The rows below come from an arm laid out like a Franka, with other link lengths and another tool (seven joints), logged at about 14 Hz.
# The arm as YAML. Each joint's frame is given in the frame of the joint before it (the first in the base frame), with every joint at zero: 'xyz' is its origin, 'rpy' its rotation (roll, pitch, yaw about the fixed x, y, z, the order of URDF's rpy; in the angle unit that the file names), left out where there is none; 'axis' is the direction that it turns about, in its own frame. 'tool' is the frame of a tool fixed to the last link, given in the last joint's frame.
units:
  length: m
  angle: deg
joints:
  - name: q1
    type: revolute
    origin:
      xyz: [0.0, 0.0, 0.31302]
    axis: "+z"
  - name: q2
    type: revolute
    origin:
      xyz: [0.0, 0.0, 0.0]
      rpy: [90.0, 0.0, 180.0]
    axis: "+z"
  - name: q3
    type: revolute
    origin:
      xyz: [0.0, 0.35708, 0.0]
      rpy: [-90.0, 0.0, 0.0]
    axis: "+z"
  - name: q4
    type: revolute
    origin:
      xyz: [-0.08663, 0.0, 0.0]
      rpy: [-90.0, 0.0, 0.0]
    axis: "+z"
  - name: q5
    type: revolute
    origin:
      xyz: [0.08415, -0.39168, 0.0]
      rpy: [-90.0, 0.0, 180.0]
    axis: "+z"
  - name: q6
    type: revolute
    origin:
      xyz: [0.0, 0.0, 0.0]
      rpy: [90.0, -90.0, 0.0]
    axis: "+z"
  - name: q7
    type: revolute
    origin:
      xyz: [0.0, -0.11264, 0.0]
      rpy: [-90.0, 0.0, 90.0]
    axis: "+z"
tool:
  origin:
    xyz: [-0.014, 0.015, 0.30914]
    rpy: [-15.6, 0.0, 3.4]
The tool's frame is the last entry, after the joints.
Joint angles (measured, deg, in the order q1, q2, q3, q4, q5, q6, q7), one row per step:
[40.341 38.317 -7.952 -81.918 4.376 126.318 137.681]
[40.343 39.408 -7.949 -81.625 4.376 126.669 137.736]
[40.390 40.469 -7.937 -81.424 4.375 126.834 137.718]
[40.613 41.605 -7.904 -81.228 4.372 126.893 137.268]
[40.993 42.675 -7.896 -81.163 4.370 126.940 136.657]
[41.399 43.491 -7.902 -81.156 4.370 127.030 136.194]
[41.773 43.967 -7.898 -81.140 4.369 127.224 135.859]
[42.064 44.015 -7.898 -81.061 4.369 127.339 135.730]
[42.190 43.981 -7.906 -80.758 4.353 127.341 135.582]
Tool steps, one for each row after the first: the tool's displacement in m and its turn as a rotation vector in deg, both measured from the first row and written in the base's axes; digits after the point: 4 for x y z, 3 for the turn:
[0.0003 0.0000 -0.0118 -0.350 0.296 -0.018]
[-0.0012 -0.0003 -0.0246 -0.834 0.802 0.079]
[-0.0049 0.0011 -0.0387 -1.459 1.452 0.796]
[-0.0105 0.0034 -0.0530 -2.146 2.156 1.800]
[-0.0156 0.0062 -0.0641 -2.671 2.676 2.668]
[-0.0191 0.0099 -0.0701 -2.901 2.847 3.386]
[-0.0206 0.0139 -0.0698 -2.844 2.711 3.816]
[-0.0195 0.0171 -0.0667 -2.682 2.418 4.119]

